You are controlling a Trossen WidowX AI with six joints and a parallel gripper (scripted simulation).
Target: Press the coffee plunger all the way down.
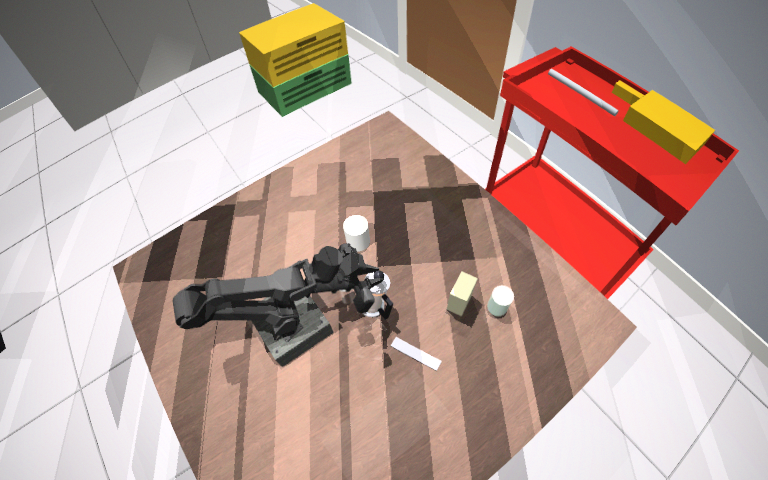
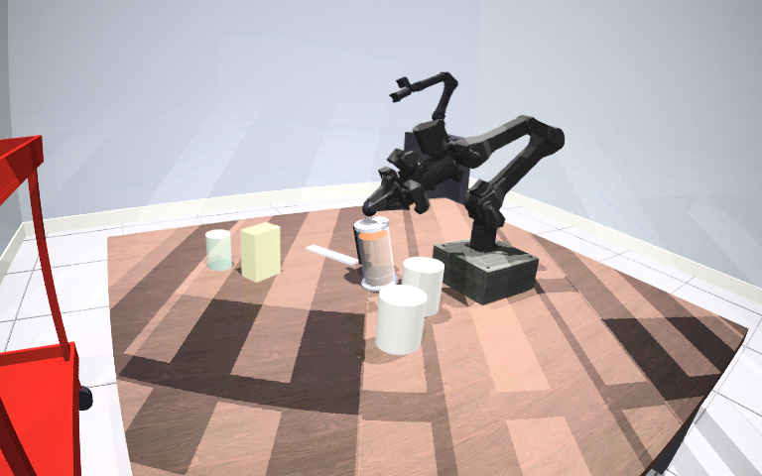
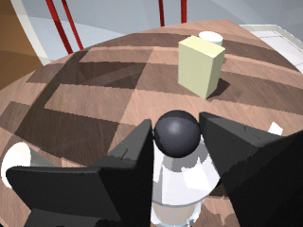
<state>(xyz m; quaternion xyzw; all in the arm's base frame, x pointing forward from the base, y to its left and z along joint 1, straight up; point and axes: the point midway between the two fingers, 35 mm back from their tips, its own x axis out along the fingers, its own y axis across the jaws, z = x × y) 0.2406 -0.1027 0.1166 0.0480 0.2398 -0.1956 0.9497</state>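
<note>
My gripper tip is 20 mm past the coffee press, 10 mm to the left of it and 90 mm above it.
</note>
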